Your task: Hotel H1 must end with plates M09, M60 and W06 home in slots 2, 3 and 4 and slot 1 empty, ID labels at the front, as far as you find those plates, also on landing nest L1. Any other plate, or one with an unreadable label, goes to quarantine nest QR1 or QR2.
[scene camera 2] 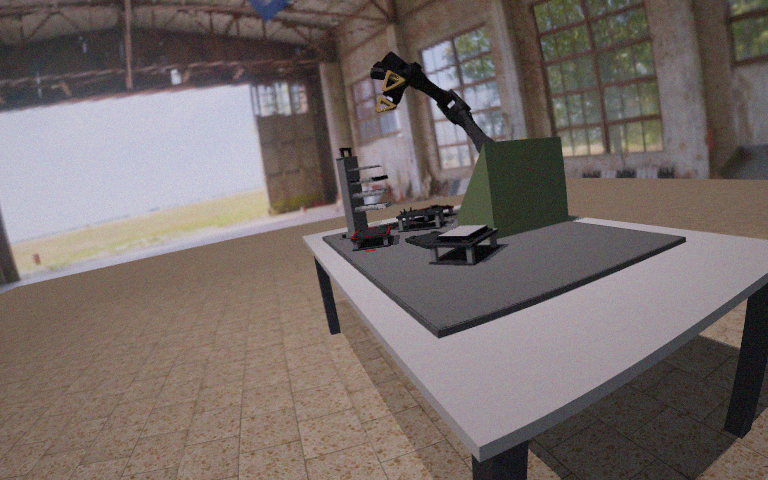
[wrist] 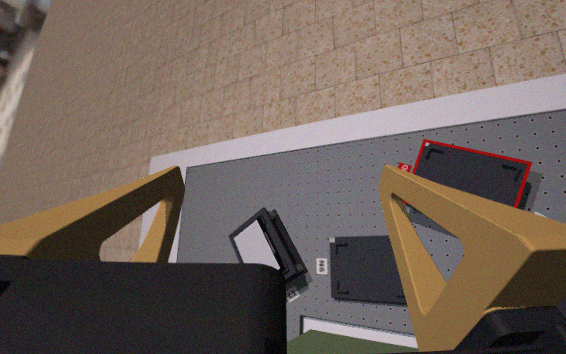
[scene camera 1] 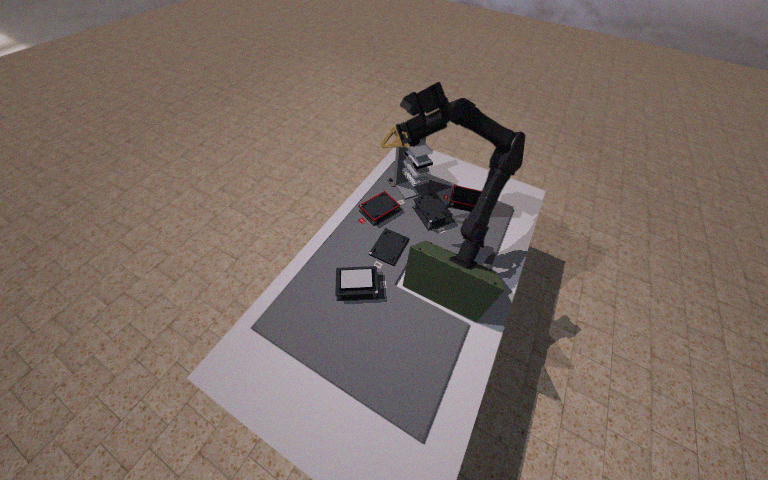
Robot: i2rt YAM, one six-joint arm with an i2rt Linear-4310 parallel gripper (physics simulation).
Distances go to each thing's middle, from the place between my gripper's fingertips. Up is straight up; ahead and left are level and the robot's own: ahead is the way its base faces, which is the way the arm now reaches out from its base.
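I am looking at the dark nest marked N6 (scene camera 1: 390,244), and it sits a bit behind my hand, slightly to the left of it and a long way below it.
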